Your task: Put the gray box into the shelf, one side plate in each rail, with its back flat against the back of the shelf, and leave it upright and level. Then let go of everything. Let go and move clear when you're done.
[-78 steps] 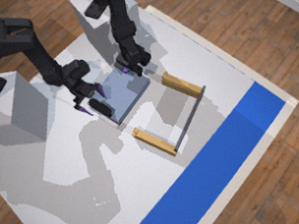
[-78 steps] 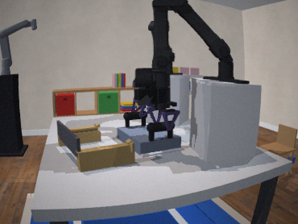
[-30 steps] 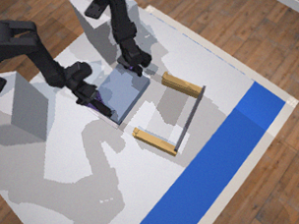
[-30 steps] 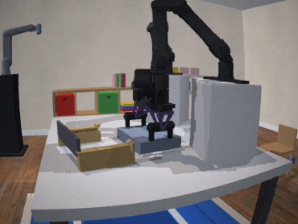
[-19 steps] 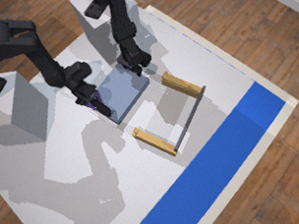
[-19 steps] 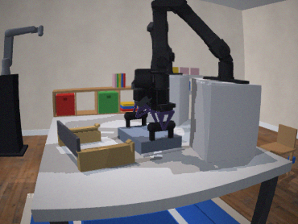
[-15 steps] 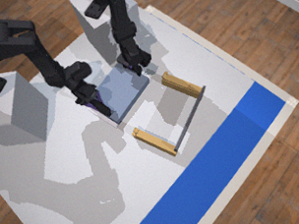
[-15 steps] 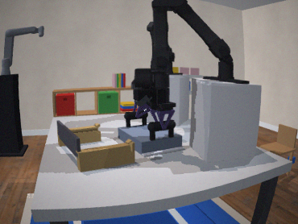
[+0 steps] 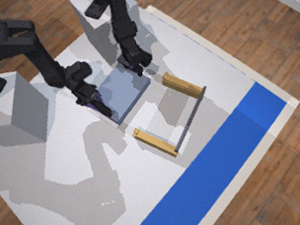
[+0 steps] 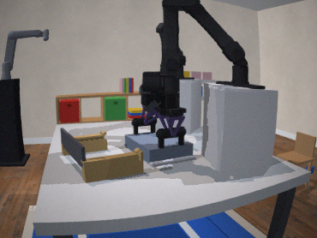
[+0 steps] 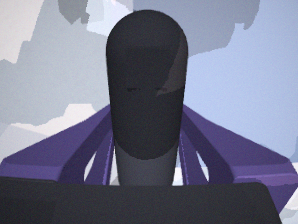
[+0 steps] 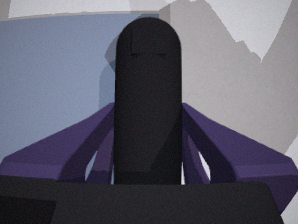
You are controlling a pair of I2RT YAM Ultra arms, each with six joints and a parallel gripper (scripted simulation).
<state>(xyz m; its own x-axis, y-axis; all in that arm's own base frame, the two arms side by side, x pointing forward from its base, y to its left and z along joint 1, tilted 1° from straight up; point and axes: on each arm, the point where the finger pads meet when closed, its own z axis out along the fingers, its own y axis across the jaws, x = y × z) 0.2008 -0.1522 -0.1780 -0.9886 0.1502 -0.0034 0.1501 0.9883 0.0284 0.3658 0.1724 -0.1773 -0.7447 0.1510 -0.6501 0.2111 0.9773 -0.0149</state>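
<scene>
Now: right hand 12 cm to the right of the gray box, 5 cm above it and 2 cm past it.
Right now the gray box is 20 mm ahead of my left hand, 120 mm to the right of it and 50 mm below it.
</scene>
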